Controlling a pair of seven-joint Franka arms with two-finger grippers.
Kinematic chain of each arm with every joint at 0, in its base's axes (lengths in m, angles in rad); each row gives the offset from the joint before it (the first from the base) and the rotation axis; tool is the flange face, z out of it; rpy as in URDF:
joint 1: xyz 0 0 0.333 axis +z
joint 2: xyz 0 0 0 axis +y
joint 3: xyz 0 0 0.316 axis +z
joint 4: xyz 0.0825 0 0 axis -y
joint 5: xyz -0.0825 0 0.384 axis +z
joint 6: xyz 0 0 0 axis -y
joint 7: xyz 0.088 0 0 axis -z
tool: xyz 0 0 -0.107 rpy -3.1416 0 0
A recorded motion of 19 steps. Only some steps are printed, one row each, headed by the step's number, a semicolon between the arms.
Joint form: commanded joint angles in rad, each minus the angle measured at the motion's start. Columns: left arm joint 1, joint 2, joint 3, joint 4, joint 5, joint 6, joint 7; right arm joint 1, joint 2, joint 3, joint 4, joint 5, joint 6, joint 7.
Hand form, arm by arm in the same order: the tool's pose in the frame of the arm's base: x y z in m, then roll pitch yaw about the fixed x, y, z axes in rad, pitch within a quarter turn. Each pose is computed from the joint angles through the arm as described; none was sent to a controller.
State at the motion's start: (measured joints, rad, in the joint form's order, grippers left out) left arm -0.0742 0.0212 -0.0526 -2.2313 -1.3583 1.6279 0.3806; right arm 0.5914 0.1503 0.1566 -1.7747 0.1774 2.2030 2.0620
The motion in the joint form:
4: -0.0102 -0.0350 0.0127 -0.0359 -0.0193 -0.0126 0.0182; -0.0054 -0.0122 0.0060 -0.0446 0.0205 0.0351 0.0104
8: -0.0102 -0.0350 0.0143 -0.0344 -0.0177 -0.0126 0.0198; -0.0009 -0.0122 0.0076 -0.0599 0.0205 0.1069 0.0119
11: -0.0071 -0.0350 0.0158 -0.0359 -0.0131 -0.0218 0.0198; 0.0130 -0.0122 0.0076 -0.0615 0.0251 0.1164 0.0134
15: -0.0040 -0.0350 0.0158 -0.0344 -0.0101 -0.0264 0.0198; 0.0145 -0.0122 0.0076 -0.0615 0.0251 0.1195 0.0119
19: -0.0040 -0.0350 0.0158 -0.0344 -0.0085 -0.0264 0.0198; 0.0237 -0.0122 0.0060 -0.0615 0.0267 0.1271 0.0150
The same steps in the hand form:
4: 0.4713 -0.1608 0.3980 1.7566 0.2827 -0.1599; 0.4578 0.4272 0.4896 -3.0003 0.3112 -1.4070
8: 0.4718 -0.1600 0.3985 1.7579 0.2797 -0.1592; 0.4588 0.4306 0.4900 -2.9495 0.3373 -1.4004
11: 0.4709 -0.1584 0.3980 1.7555 0.2829 -0.1652; 0.4532 0.4371 0.4904 -2.9453 0.3448 -1.3902
15: 0.4712 -0.1573 0.3986 1.7550 0.2823 -0.1676; 0.4527 0.4379 0.4907 -2.9420 0.3459 -1.3868
19: 0.4711 -0.1572 0.3985 1.7563 0.2824 -0.1683; 0.4499 0.4416 0.4916 -2.9369 0.3512 -1.3825

